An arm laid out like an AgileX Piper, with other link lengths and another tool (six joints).
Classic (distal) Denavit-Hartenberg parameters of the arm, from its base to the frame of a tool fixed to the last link. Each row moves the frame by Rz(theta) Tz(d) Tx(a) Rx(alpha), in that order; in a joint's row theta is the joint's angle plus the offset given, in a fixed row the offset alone. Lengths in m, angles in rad.
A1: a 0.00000; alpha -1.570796; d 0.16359; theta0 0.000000
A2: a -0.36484; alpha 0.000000; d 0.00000; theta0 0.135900
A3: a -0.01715; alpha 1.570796; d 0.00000; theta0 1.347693
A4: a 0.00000; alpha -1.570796; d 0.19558; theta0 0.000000
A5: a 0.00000; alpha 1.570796; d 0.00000; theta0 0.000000
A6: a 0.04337; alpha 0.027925; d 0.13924; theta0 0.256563
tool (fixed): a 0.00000; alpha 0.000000; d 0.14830; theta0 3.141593
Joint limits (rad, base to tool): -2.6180..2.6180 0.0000..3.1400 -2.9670..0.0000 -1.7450..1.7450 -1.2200..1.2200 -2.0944..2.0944
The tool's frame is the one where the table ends.
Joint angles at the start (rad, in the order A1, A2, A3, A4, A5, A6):
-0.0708 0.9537 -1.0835 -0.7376 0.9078 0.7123
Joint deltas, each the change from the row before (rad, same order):
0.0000 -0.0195 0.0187 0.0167 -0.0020 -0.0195
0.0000 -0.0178 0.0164 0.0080 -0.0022 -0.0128
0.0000 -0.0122 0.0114 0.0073 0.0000 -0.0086
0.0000 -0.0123 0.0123 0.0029 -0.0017 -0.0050
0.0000 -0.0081 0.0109 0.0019 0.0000 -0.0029
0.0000 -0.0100 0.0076 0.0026 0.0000 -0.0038
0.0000 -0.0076 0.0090 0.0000 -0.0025 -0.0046
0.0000 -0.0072 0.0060 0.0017 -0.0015 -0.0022
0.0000 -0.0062 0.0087 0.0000 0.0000 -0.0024
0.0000 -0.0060 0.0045 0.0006 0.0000 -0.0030
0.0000 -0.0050 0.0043 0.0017 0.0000 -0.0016
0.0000 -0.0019 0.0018 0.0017 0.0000 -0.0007
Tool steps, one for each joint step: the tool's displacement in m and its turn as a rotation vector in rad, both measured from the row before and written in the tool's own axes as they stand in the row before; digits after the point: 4 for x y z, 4 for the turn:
-0.0071 0.0022 -0.0035 0.0095 -0.0088 -0.0090
-0.0049 0.0027 -0.0029 0.0060 -0.0025 -0.0072
-0.0041 0.0018 -0.0020 0.0037 -0.0039 -0.0038
-0.0033 0.0021 -0.0018 0.0027 -0.0007 -0.0032
-0.0035 0.0019 -0.0009 -0.0001 -0.0033 -0.0032
-0.0022 0.0016 -0.0016 0.0021 0.0003 -0.0010
-0.0021 0.0014 -0.0008 0.0015 0.0006 -0.0053
-0.0015 0.0009 -0.0011 0.0024 0.0008 -0.0005
-0.0026 0.0017 -0.0006 -0.0009 -0.0019 -0.0037
-0.0012 0.0011 -0.0009 0.0008 0.0009 -0.0019
-0.0014 0.0008 -0.0007 0.0011 -0.0005 -0.0002
-0.0008 0.0001 -0.0003 0.0009 -0.0010 0.0004

